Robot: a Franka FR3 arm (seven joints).
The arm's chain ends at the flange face. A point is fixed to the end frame.
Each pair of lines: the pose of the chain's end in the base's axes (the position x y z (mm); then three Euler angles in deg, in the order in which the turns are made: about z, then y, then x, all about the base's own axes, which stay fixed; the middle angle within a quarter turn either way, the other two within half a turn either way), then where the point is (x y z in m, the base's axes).
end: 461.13, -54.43, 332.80, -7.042, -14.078, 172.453
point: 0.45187 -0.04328 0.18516
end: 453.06, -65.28, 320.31, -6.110, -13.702, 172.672
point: 0.44523 -0.05401 0.17259
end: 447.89, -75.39, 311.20, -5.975, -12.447, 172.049
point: 0.44331 -0.06581 0.16323
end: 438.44, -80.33, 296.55, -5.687, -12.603, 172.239
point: 0.43361 -0.07040 0.14861
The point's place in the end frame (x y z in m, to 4 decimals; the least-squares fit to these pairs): 0.0298 -0.0270 0.1428
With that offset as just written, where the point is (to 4 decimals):
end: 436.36, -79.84, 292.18, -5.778, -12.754, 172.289
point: 0.4311 -0.0697 0.1443
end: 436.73, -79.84, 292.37, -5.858, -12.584, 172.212
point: 0.4319 -0.0699 0.1444
